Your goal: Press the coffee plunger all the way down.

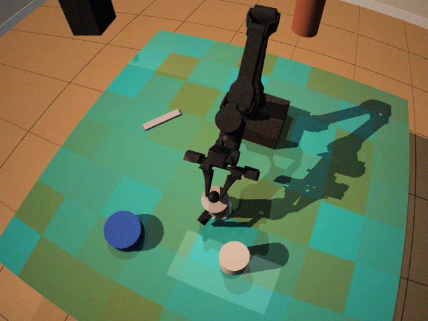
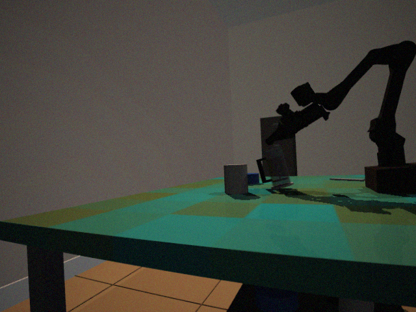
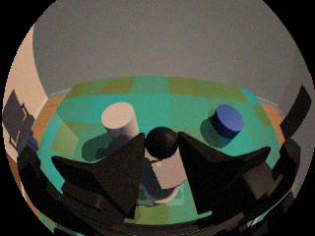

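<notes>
Now: the coffee press 10 mm behind my gripper tip, 10 mm to the right of it and 90 mm below it. The rest, counted from my gripper tip: flat pale bar: 340 mm behind, 280 mm to the right, 170 mm below.
</notes>
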